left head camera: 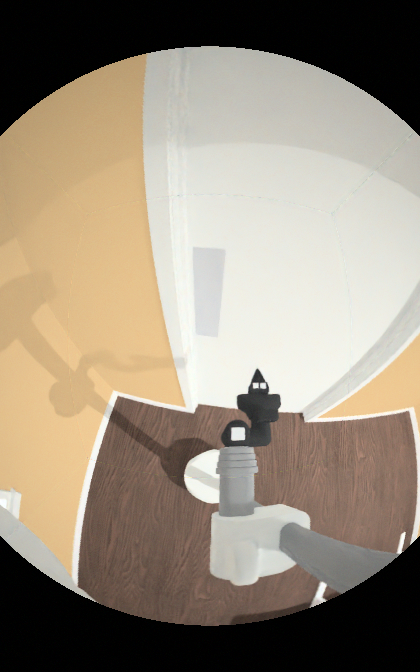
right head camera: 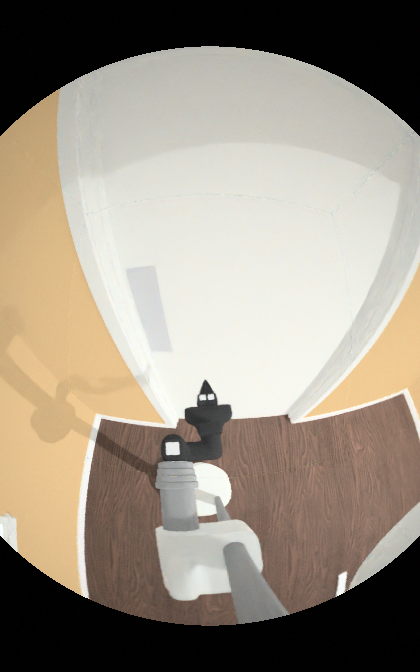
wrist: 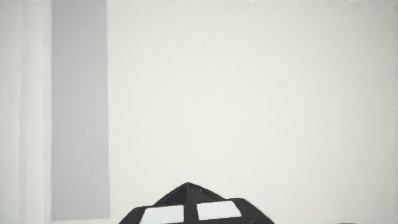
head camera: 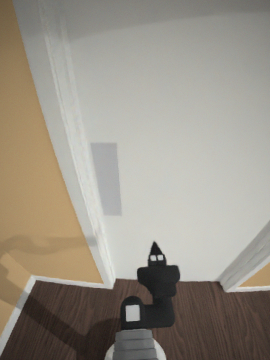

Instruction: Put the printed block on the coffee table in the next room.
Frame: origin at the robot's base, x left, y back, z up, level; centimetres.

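Seen in the pictures: gripper, fingertip midpoint: (wrist: 188,198) (head camera: 153,242).
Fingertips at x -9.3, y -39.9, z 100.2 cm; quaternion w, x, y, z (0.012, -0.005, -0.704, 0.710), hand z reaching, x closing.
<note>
A point is followed by its place in that frame.
My gripper (head camera: 155,248) @(x -9.3, y -39.9, z 100.2 cm) (left head camera: 257,376) (right head camera: 205,387) (wrist: 188,198) @(x -9.3, y -39.9, z 100.2 cm) is shut, its two black fingertips meeting in a point with no block between them. It points at a white door (head camera: 185,130) @(x -20.4, y -58.6, z 136.7 cm) (left head camera: 280,290) (right head camera: 235,285) (wrist: 250,100) @(x -21.6, y -58.5, z 109.8 cm) that fills most of the head camera view and stands closed. A flat grey-lilac plate (head camera: 108,180) @(x 8.1, y -61.9, z 114.3 cm) (left head camera: 209,292) (right head camera: 150,310) (wrist: 80,110) @(x 8.3, y -61.9, z 109.6 cm) is on the left side of the door, left of the gripper. Whether the fingers touch the door I cannot tell. The printed block and the coffee table do not show in these views.
A white frame post (head camera: 82,165) @(x 16.6, y -58.6, z 124.2 cm) borders the door on the left, and another post (head camera: 250,260) @(x -84.8, y -47.1, z 50.1 cm) on the right. Orange walls (head camera: 35,165) @(x 33.6, y -56.9, z 126.0 cm) (left head camera: 110,310) (right head camera: 30,250) stand beside them. My white round base (left head camera: 200,485) (right head camera: 215,485) stands on the dark wood floor (left head camera: 135,525) (right head camera: 300,490). White bars show at the lower right.
</note>
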